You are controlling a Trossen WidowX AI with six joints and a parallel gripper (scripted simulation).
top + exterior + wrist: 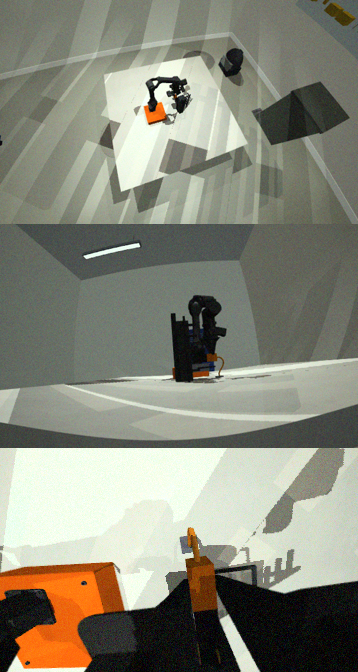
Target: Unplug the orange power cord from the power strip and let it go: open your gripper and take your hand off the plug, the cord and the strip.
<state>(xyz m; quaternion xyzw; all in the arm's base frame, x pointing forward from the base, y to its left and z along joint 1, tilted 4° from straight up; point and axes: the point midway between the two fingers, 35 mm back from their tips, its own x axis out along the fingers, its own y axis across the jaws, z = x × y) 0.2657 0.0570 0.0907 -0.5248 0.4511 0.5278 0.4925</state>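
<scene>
Right now my gripper tip is 10 mm short of the orange plug and 20 mm to the left of it.
</scene>
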